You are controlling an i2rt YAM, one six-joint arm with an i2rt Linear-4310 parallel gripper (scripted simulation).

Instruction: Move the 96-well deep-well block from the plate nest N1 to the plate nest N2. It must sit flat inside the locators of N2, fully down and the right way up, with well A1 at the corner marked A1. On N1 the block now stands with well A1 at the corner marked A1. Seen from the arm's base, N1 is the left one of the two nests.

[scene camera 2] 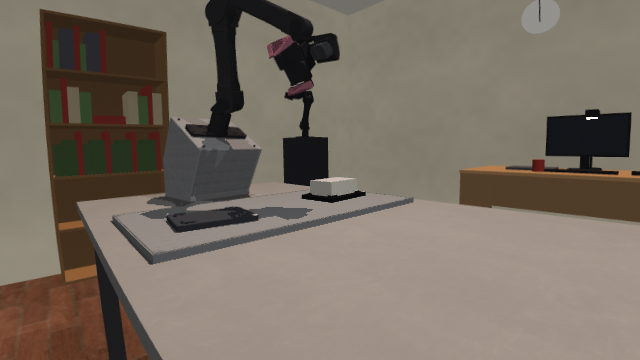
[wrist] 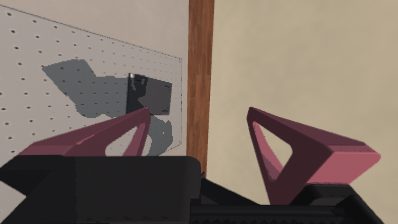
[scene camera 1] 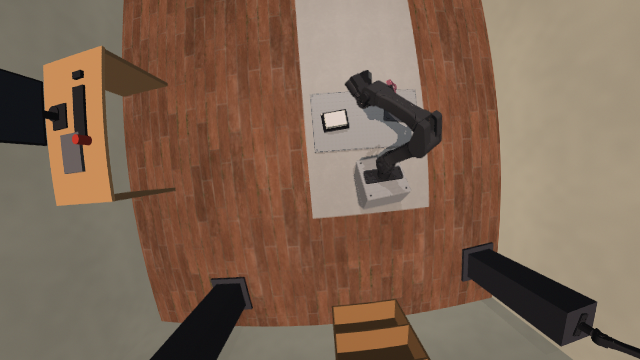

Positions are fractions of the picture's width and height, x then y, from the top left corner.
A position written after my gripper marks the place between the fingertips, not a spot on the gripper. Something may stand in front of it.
Note:
I see my gripper (scene camera 2: 0.44,0.21), a white 96-well deep-well block (scene camera 2: 0.53,0.52) and a black nest N2 (scene camera 2: 0.34,0.60).
My gripper shows as well in the wrist view (wrist: 0.50,0.50). The black nest N2 also shows in the wrist view (wrist: 0.38,0.42). The wrist view does not show the white 96-well deep-well block: it is out of frame.

